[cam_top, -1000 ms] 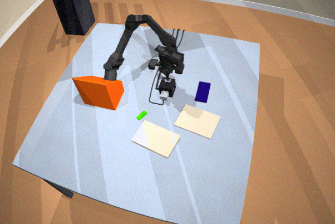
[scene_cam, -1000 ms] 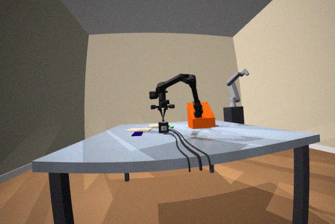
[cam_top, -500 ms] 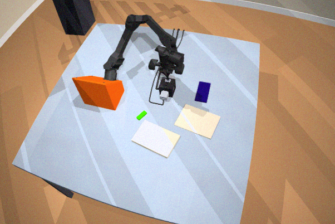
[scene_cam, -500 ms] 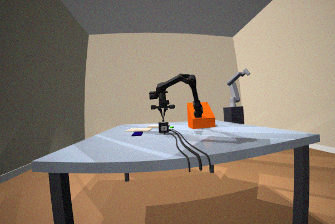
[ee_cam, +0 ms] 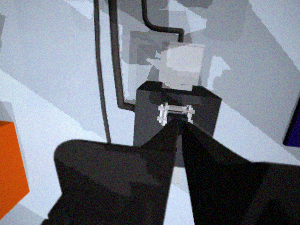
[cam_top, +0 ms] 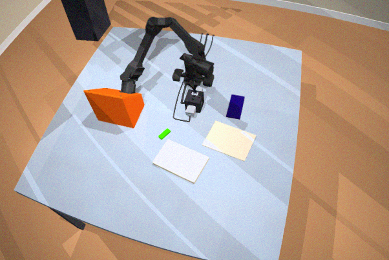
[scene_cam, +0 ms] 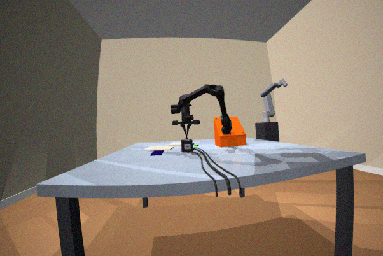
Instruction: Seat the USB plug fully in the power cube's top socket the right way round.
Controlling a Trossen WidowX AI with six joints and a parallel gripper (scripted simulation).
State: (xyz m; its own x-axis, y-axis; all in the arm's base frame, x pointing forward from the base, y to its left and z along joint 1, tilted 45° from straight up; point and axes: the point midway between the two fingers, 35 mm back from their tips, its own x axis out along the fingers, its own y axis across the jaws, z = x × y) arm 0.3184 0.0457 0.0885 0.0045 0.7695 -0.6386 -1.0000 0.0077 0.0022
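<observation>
Now: the USB plug 20 mm below my gripper tip. The rest, counted from my gripper tip: green block: 100 mm behind, 220 mm to the right, 110 mm below; then dark blue block: 200 mm ahead, 20 mm to the left, 110 mm below.
</observation>
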